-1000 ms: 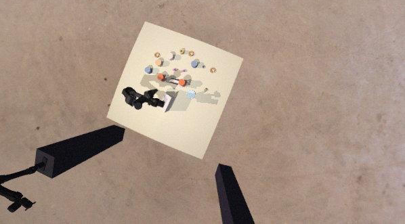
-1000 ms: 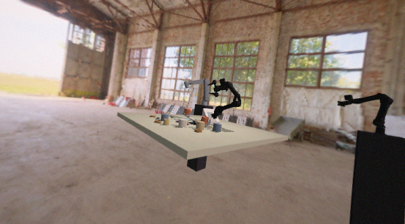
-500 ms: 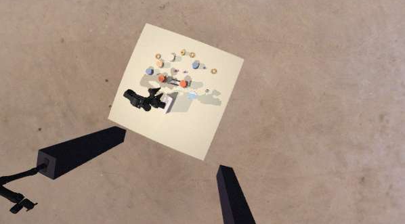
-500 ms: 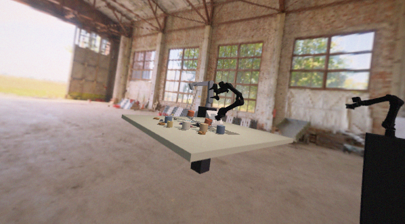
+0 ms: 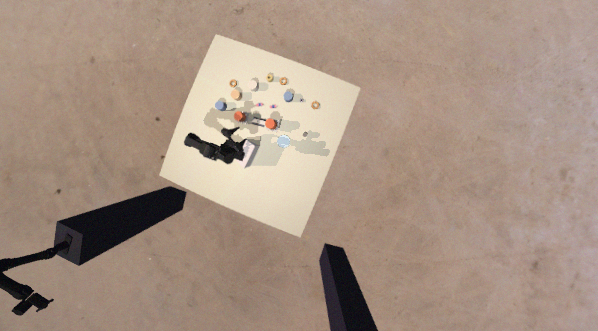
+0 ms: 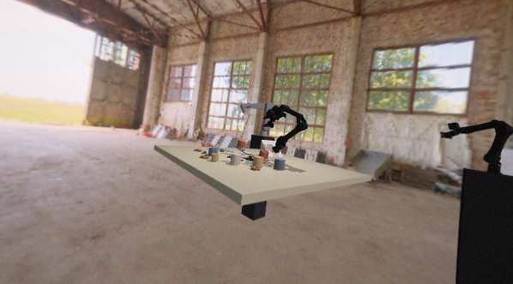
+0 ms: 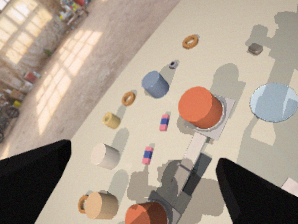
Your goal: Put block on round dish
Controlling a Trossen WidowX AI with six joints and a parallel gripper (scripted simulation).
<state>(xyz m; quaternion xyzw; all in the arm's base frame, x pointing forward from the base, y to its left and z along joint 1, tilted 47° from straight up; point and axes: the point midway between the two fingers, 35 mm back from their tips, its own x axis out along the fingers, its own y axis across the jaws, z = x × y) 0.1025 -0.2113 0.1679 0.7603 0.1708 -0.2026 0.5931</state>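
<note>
My gripper tip is now 110 mm short of the grey block, 140 mm to the right of it and 270 mm above it. Round my gripper tip: round pale blue dish (20 mm ahead, 220 mm to the right, 310 mm below); tan mug (270 mm ahead, 220 mm to the left, 280 mm below); small balance (110 mm ahead, 10 mm to the left, 280 mm below).
</note>
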